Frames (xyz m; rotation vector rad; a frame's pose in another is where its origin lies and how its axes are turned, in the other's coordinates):
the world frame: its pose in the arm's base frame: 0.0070 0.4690 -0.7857 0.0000 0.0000 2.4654
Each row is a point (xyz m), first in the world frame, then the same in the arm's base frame.
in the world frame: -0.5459 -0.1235 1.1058
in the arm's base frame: 0.5101 0.2237 0.3201
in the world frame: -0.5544 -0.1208 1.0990
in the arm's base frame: 0.5150 0.2163 0.3133
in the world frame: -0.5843 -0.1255 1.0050
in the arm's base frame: 0.5413 0.2012 0.2193
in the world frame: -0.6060 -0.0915 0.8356
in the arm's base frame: 0.5369 0.1611 0.0499
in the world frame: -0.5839 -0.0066 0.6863
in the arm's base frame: 0.4665 0.1087 -0.0994
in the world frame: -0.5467 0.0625 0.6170
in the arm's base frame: 0.3943 0.0781 -0.1687
